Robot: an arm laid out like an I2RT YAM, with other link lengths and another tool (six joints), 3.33 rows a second.
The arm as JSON. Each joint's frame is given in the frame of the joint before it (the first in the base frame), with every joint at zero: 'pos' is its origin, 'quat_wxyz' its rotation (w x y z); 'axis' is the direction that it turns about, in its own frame. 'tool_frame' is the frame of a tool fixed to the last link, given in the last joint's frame.
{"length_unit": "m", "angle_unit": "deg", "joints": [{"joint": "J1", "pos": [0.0, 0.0, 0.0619], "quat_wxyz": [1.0, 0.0, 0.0, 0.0], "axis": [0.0, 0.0, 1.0]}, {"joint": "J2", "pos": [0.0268, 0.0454, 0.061], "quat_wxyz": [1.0, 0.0, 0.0, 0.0], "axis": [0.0, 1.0, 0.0]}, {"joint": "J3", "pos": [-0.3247, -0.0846, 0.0], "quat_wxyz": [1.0, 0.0, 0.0, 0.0], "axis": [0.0, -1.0, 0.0]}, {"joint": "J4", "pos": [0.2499, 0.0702, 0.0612], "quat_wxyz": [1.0, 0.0, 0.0, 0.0], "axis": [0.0, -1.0, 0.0]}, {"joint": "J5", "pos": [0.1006, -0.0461, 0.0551], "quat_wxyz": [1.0, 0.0, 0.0, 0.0], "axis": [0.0, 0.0, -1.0]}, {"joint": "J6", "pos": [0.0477, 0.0, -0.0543], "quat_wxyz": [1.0, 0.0, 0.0, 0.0], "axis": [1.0, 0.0, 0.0]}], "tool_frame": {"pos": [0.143, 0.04, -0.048], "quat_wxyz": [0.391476, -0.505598, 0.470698, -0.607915]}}
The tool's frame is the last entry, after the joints.
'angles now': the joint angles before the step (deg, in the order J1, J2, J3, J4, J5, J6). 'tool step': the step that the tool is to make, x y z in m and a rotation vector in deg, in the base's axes. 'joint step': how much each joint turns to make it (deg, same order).
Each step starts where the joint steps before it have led.
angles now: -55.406 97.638 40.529 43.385 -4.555 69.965
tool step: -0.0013 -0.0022 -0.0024 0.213 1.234 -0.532
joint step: -0.032 -0.277 0.620 -1.827 0.704 -0.747
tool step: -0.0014 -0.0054 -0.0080 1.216 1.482 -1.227
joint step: 0.007 0.383 0.995 -2.465 1.331 -0.180
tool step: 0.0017 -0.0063 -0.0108 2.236 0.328 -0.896
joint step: 0.014 1.460 1.209 -1.728 0.568 1.227
